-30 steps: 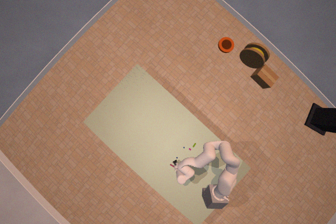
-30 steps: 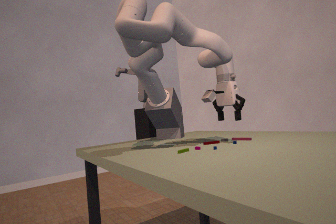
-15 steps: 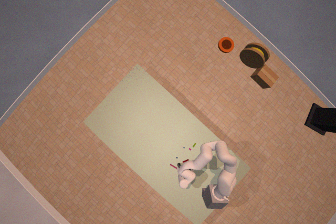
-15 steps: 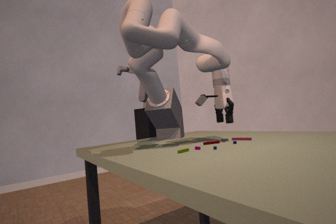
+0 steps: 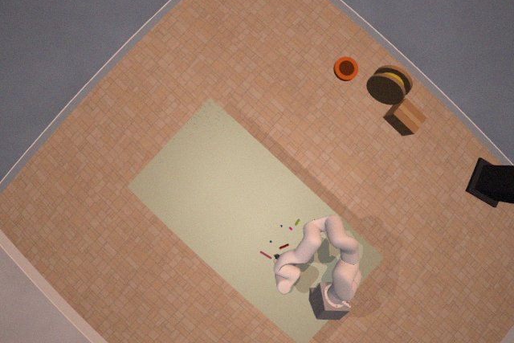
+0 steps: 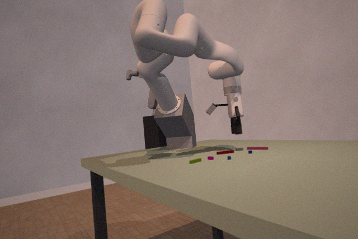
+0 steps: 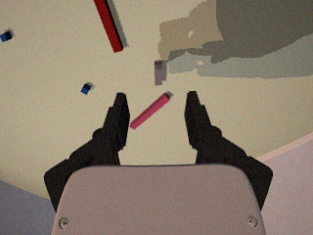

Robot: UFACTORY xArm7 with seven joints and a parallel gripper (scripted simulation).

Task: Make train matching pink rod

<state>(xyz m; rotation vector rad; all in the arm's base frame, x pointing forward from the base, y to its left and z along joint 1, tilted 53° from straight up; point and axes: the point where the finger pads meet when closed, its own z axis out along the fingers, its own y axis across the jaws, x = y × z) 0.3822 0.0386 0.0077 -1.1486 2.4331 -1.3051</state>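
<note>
My hand is 8 cm above the grey rod and 1 cm to the right of it. From my hand the other things lie so: red rod 8 cm to the right, 8 cm below, 2 cm behind; then magenta rod 21 cm to the right, 8 cm below; then pink rod 8 cm below, 7 cm ahead, 4 cm to the left.
</note>
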